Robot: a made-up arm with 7 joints.
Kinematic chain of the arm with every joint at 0, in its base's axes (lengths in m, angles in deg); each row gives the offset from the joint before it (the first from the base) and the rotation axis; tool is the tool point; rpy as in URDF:
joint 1: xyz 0 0 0 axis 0.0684 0.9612 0.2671
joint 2: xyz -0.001 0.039 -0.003 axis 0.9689 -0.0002 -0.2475
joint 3: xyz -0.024 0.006 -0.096 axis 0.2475 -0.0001 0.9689
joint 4: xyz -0.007 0 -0.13 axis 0.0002 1 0
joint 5: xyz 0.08 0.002 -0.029 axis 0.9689 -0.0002 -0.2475
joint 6: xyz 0.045 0 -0.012 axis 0.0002 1 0
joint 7: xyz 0.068 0 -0.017 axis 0.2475 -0.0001 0.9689
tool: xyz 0 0 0 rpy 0 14.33 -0.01
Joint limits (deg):
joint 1: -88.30..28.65
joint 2: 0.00..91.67
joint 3: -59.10..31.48
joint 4: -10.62..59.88
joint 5: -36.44..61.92
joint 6: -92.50..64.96
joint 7: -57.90..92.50
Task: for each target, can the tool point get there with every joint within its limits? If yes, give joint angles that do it. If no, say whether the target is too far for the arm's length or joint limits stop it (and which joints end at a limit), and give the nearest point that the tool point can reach.
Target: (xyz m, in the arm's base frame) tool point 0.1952 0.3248 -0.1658
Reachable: yes | joints -10.45 64.29 -11.80 21.83 45.35 33.97 48.11
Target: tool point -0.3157 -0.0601 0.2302
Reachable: no: joint limits stop it (at a limit: joint 1, joint 2, joint 3, joint 4) | nearest point -0.0209 0.1729 0.2031 | short by 0.377 m
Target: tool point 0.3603 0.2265 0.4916
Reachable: no: too far | nearest point 0.2346 0.2208 0.2316 | short by 0.289 m
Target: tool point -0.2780 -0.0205 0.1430
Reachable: no: joint limits stop it (at a limit: joint 1, joint 2, joint 3, joint 4) | nearest point -0.0214 0.1742 0.1883 | short by 0.325 m
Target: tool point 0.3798 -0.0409 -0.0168
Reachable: yes | joints -77.55 27.53 -37.33 25.46 17.94 -6.70 75.83
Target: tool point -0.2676 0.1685 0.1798
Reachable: no: joint limits stop it (at a limit: joint 1, joint 2, joint 3, joint 4, joint 5) | nearest point -0.0227 0.1754 0.1914 | short by 0.245 m
